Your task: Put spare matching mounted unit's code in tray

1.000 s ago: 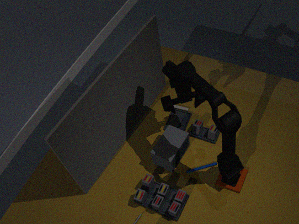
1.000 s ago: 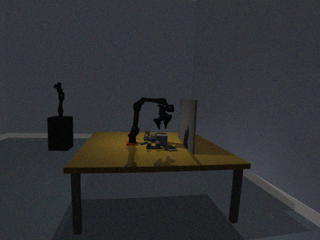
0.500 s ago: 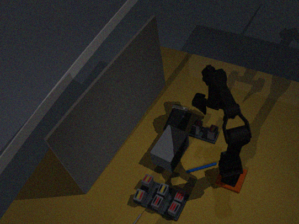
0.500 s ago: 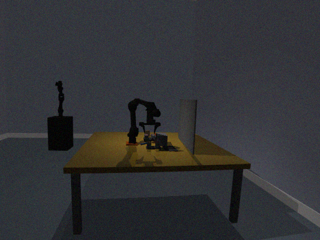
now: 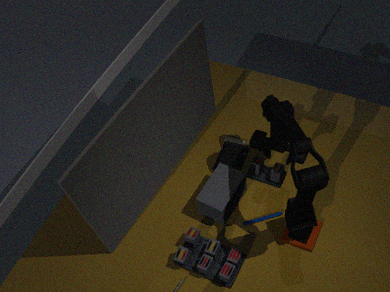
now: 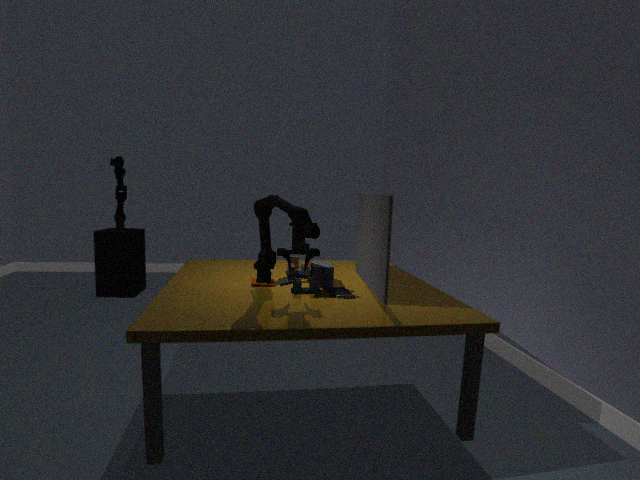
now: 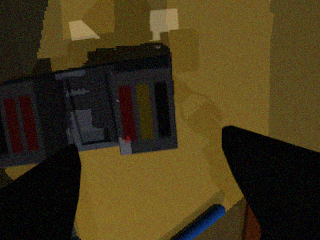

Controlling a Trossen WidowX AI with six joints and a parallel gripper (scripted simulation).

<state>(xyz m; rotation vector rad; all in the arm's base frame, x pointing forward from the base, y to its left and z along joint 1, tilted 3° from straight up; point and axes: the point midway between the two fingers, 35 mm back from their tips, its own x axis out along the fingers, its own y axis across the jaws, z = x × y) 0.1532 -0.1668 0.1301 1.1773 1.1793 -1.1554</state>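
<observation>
My gripper tip is now 5 cm above the grey spare. Also, from my gripper tip: grey mounted block 18 cm to the left, 13 cm ahead, 5 cm below; then tall grey panel 36 cm ahead, 17 cm to the left, 13 cm above; then blue pen 18 cm to the left, 9 cm below, 3 cm behind.
</observation>
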